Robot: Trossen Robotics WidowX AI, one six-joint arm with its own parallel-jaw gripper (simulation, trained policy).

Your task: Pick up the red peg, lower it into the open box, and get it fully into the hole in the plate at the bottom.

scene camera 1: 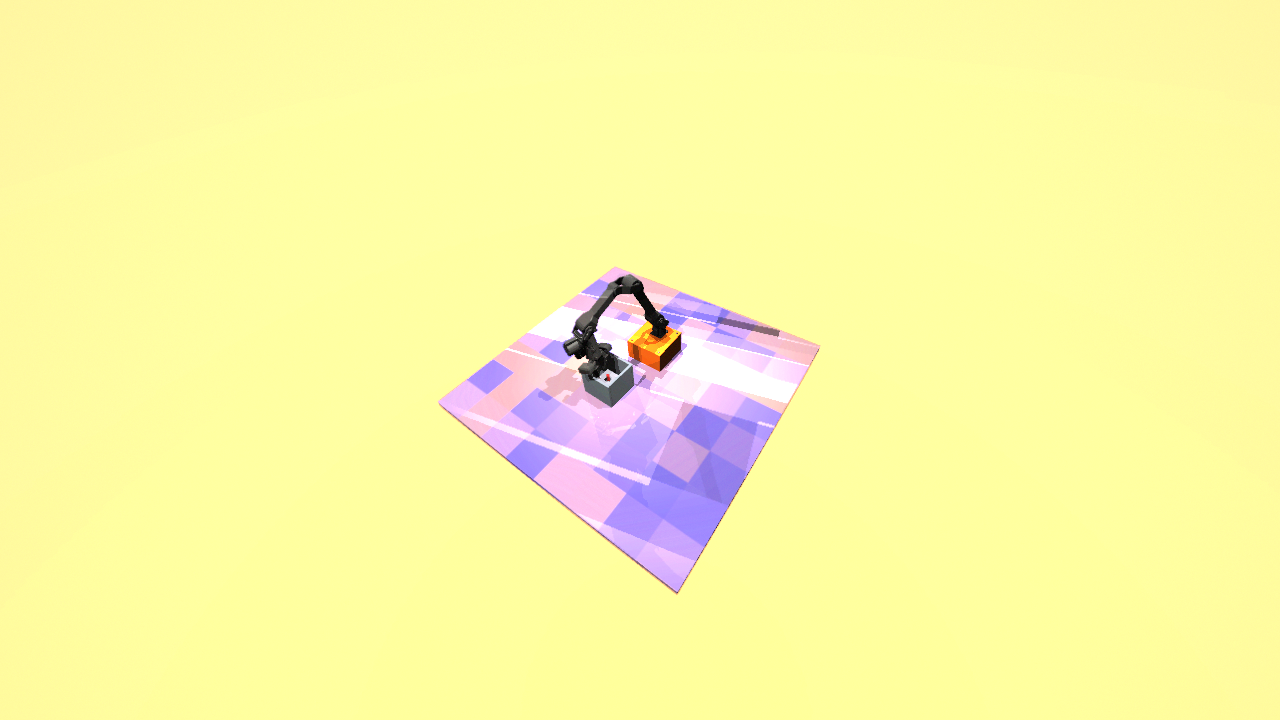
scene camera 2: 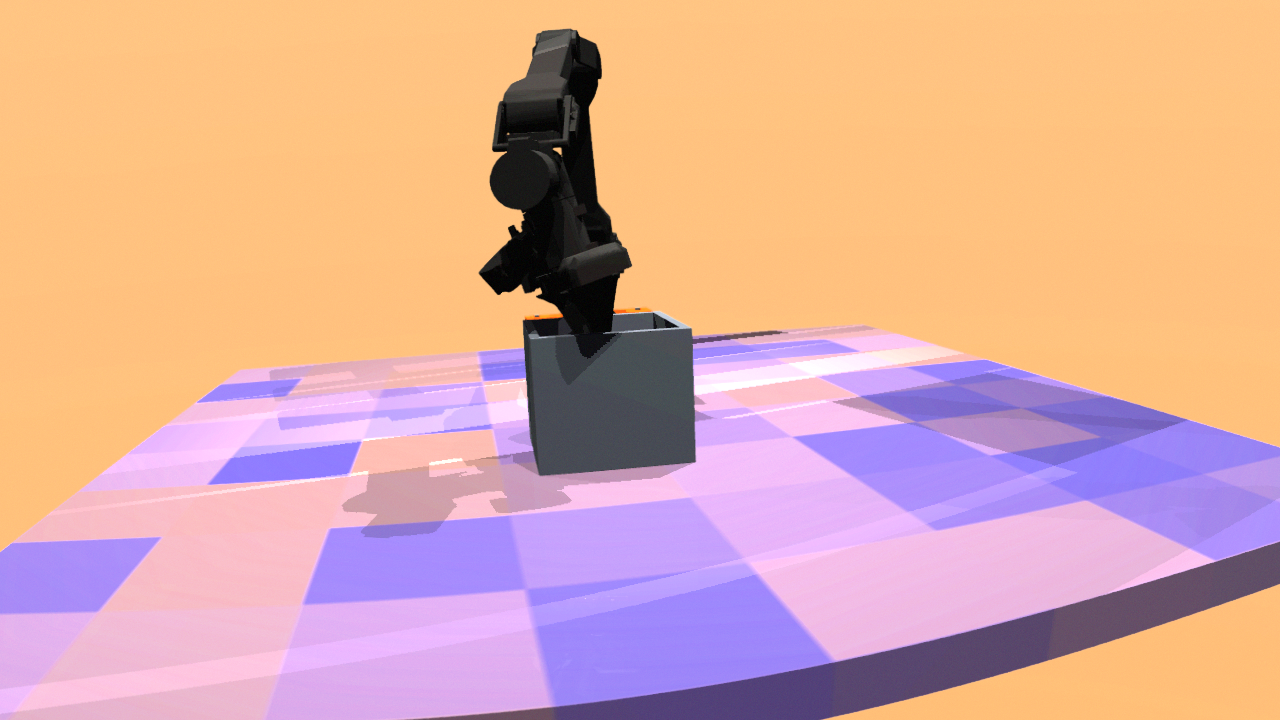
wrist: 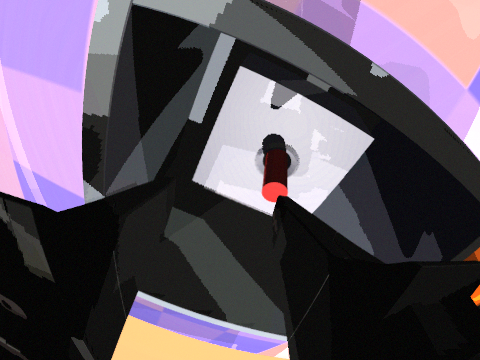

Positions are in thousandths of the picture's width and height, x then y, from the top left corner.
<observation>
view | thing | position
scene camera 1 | my gripper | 470, 519
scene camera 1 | grey box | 477, 548
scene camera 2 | my gripper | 467, 484
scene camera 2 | grey box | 487, 555
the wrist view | my gripper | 470, 546
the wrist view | grey box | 324, 235
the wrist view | red peg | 574, 501
</observation>
